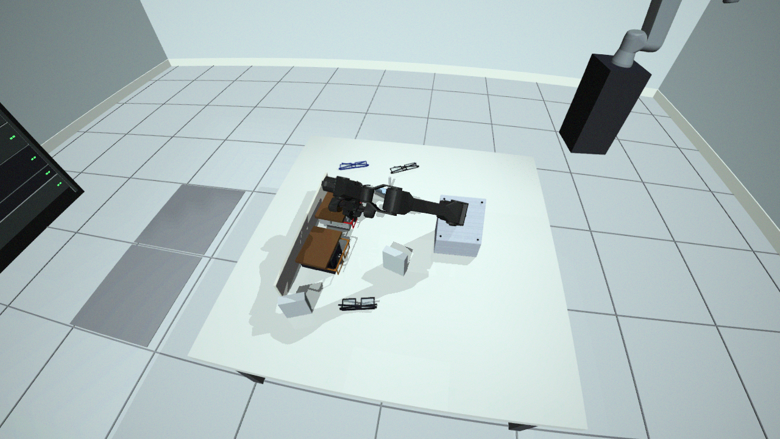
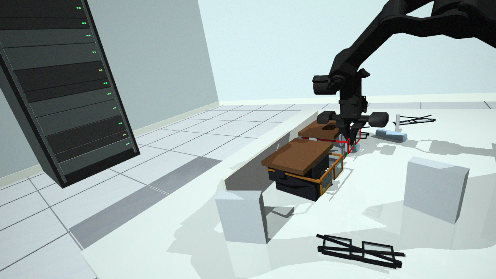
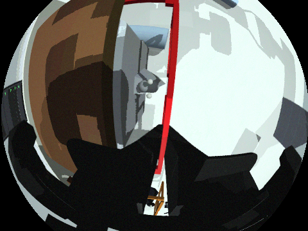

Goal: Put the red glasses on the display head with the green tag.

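The light grey head lies 6 cm ahead of my gripper tip, 5 cm to the right of it and 1 cm below it. Round my gripper tip: black head 8 cm ahead, 17 cm to the left, 1 cm below; grey post 13 cm behind, 26 cm to the right, 4 cm below; low wall 20 cm ahead, 4 cm to the left, 1 cm below.
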